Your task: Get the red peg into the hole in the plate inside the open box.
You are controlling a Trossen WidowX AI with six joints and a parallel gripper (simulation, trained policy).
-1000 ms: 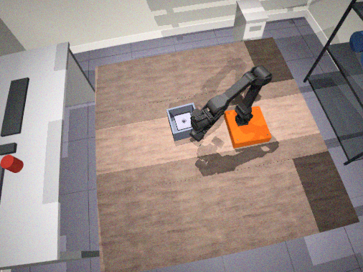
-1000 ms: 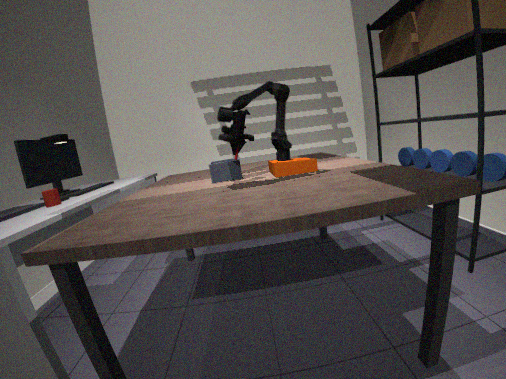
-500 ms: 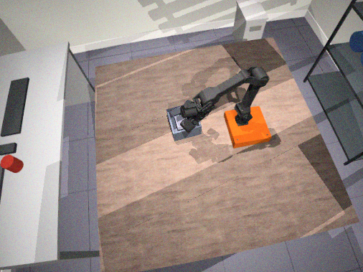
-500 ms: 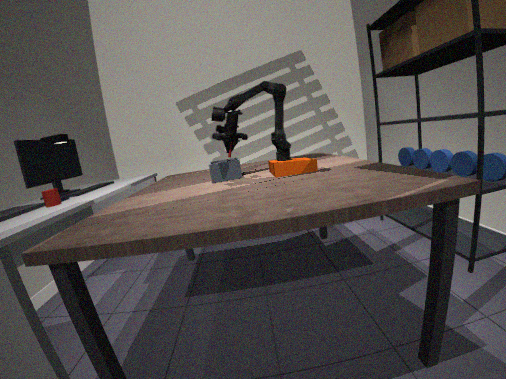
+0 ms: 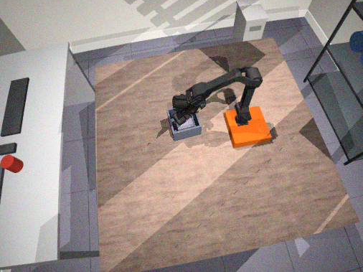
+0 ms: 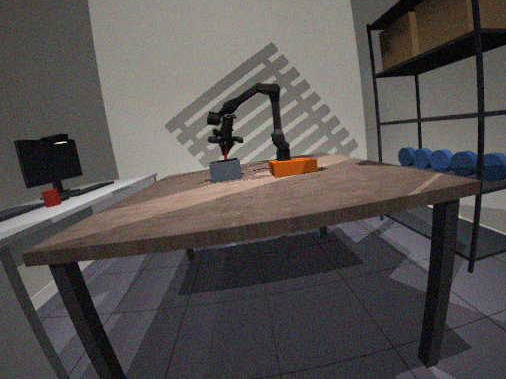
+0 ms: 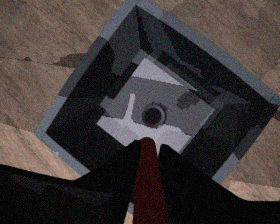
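Now: the pale plate 10 mm ahead of my gripper tip, 10 mm to the right of it and 80 mm below it. From my gripper tip the other things lie so: red peg: 10 mm behind, 10 mm to the left, 20 mm above; grey box: 10 mm ahead, 10 mm to the right, 100 mm below.
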